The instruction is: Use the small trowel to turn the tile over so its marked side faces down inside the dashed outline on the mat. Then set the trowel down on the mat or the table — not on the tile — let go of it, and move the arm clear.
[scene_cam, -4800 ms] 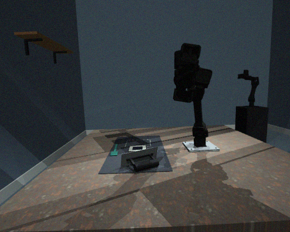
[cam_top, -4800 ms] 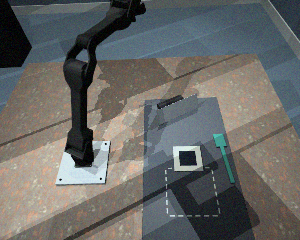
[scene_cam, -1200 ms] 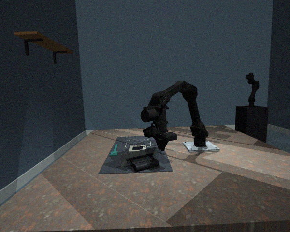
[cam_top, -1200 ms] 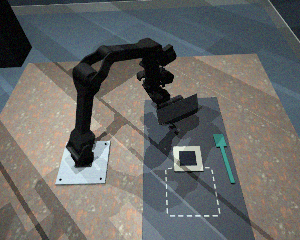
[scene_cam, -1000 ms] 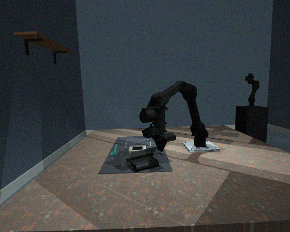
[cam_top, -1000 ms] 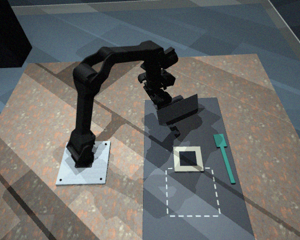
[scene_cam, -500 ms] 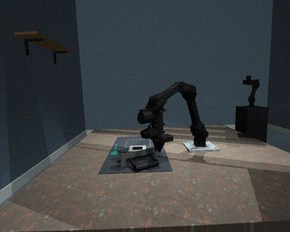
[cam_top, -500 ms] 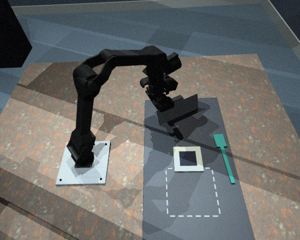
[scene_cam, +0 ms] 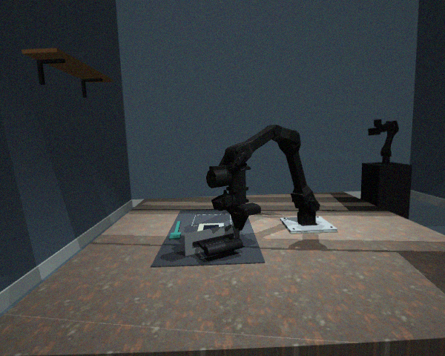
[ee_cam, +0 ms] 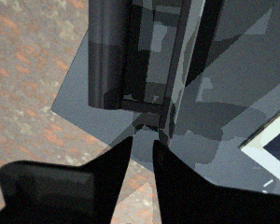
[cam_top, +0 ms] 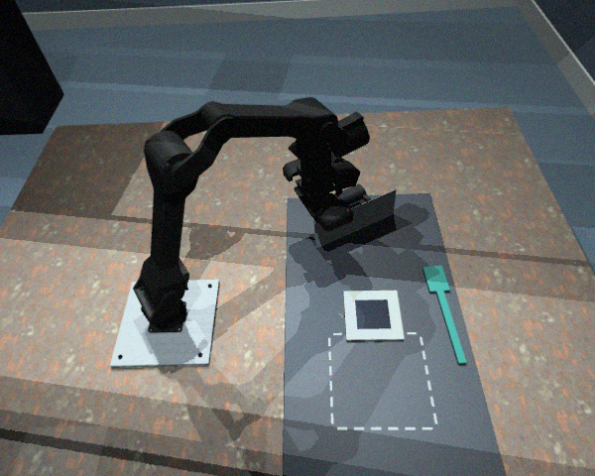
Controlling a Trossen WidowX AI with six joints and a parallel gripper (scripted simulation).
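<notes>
Right now my gripper tip is 50 mm short of the dark trowel, 40 mm to the right of it and 20 mm above it. The rest, counted from my gripper tip: grey mat 200 mm to the right, 100 mm ahead, 80 mm below; then tile 200 mm to the right, 100 mm ahead, 60 mm below; then green spatula-shaped tool 240 mm ahead, 170 mm to the right, 60 mm below.
</notes>
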